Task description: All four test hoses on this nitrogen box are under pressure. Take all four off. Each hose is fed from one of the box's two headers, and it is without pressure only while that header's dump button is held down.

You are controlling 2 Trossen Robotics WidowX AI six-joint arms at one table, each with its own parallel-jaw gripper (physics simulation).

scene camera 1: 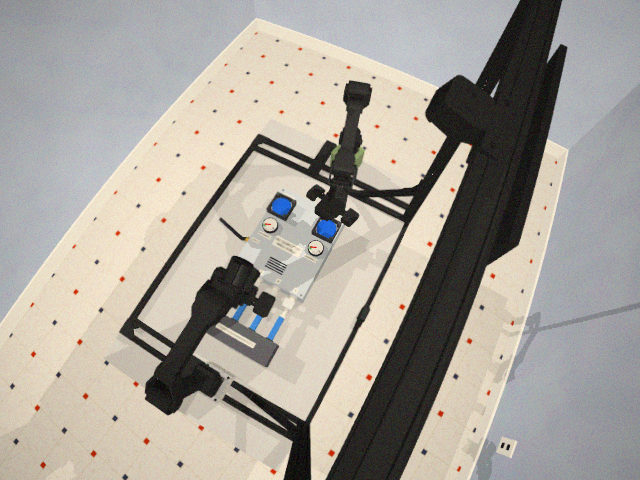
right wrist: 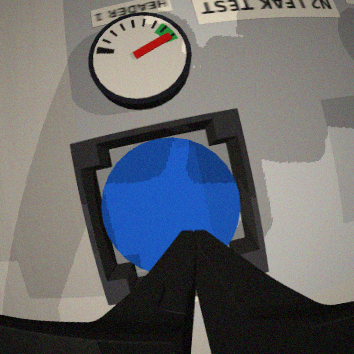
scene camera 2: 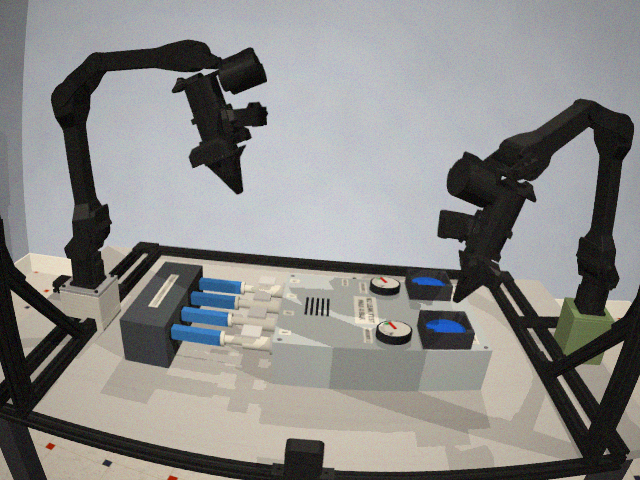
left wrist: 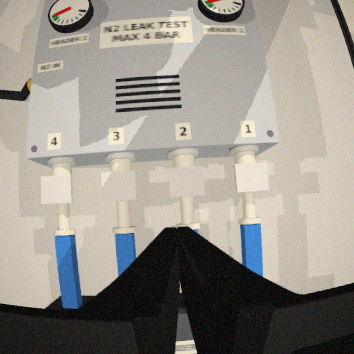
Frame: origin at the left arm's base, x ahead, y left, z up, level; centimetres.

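Where they show: left gripper, between the fingertips: (scene camera 2: pixel 240 193) (left wrist: pixel 176 238); right gripper, between the fingertips: (scene camera 1: pixel 326 220) (right wrist: pixel 192 241) (scene camera 2: pixel 455 301); left arm's base, origin of its link: (scene camera 1: pixel 211 382) (scene camera 2: pixel 88 281); right arm's base, origin of its link: (scene camera 2: pixel 589 308).
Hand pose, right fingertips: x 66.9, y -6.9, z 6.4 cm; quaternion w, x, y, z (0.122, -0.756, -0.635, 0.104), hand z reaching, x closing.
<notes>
Things, the pixels of their top centre, and the offset from my right fingertips. "*": a spot on its surface instead.
- hose 1, a spot on its surface: (left wrist: pixel 251 247) (scene camera 2: pixel 205 330) * dx -39.1, dy -2.0, dz -7.8 cm
- hose 2, a spot on its surface: (scene camera 2: pixel 209 316) * dx -39.8, dy +3.8, dz -8.2 cm
- hose 3, a spot on its surface: (left wrist: pixel 125 252) (scene camera 2: pixel 224 297) * dx -38.8, dy +11.7, dz -7.9 cm
- hose 4, a spot on its surface: (left wrist: pixel 68 270) (scene camera 2: pixel 221 282) * dx -40.8, dy +18.3, dz -7.9 cm
- blue dump 1 button, centre of its top: (right wrist: pixel 170 207) (scene camera 2: pixel 445 329) (scene camera 1: pixel 326 228) dx -0.8, dy -0.6, dz -4.7 cm
- header 1 gauge, a spot on its surface: (right wrist: pixel 140 75) (scene camera 2: pixel 403 329) * dx -8.0, dy -0.9, dz -4.8 cm
- dump 2 button, centre of its top: (scene camera 2: pixel 428 284) (scene camera 1: pixel 281 206) dx -1.1, dy +18.4, dz -4.7 cm
- header 2 gauge, a spot on its surface: (scene camera 2: pixel 385 285) (scene camera 1: pixel 273 226) * dx -9.7, dy +16.8, dz -4.8 cm
- dark block, a spot on its surface: (scene camera 2: pixel 147 341) * dx -48.7, dy -5.9, dz -9.6 cm
- black inlet line, a spot on its surface: (scene camera 1: pixel 232 228) * dx -15.6, dy +33.0, dz -12.9 cm
The grey nitrogen box (scene camera 1: pixel 289 263) (scene camera 2: pixel 305 369) (left wrist: pixel 100 120) has hose 1 (scene camera 2: pixel 199 334) (left wrist: pixel 251 247), hose 2 (scene camera 2: pixel 209 316), hose 3 (scene camera 2: pixel 214 300) (left wrist: pixel 125 252) and hose 4 (scene camera 2: pixel 222 285) (left wrist: pixel 68 270) at its numbered ports. My left gripper (scene camera 2: pixel 238 192) (left wrist: pixel 176 238) is shut and empty, high above the hoses, hiding most of hose 2 in its wrist view. My right gripper (scene camera 2: pixel 457 299) (right wrist: pixel 192 241) is shut and empty, with its tips over the blue dump 1 button (scene camera 1: pixel 326 228) (scene camera 2: pixel 445 326) (right wrist: pixel 170 200), seemingly a little above it. The header 1 gauge (scene camera 2: pixel 393 330) (right wrist: pixel 140 75) has its needle in the green.
The dump 2 button (scene camera 1: pixel 281 206) (scene camera 2: pixel 428 281) and header 2 gauge (scene camera 1: pixel 269 224) (scene camera 2: pixel 385 285) sit beside their header 1 counterparts. The hoses run into a dark block (scene camera 1: pixel 266 353) (scene camera 2: pixel 147 341). A black inlet line (scene camera 1: pixel 232 228) leaves the box's side. A black frame surrounds the work area.
</notes>
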